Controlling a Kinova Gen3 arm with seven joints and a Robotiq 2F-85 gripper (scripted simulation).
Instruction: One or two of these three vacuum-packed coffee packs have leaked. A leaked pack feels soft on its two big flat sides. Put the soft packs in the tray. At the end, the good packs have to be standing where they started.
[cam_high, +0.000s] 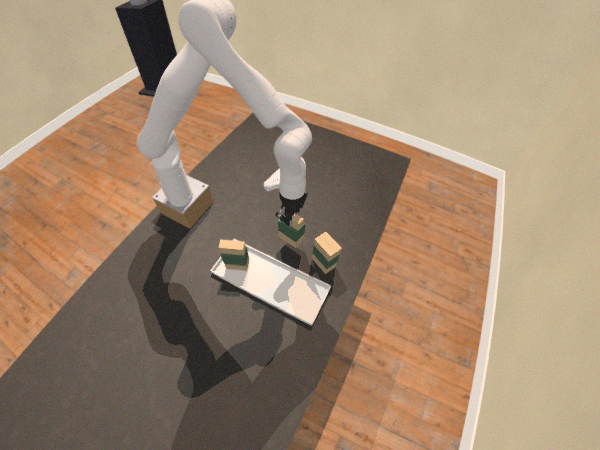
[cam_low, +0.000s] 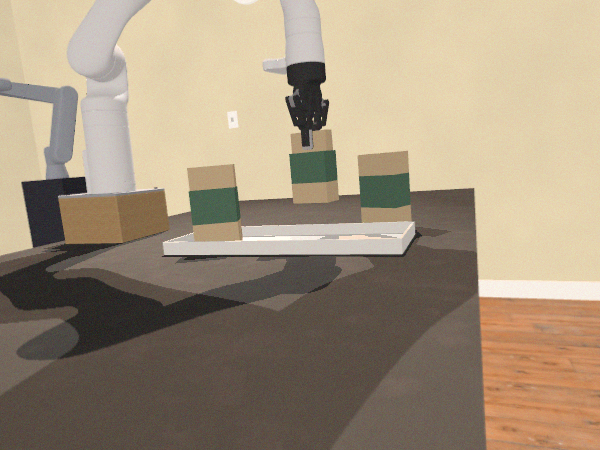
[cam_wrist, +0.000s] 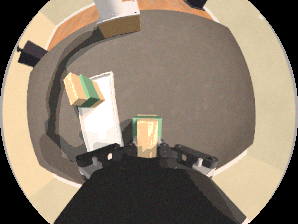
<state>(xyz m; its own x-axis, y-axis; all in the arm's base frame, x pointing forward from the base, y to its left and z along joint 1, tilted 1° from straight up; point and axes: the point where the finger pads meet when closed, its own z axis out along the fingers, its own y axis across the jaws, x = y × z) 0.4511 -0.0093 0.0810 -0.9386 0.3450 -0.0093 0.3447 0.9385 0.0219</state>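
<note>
The white tray lies 17 cm below my hand, 16 cm to the right of it and 3 cm behind it.
</note>
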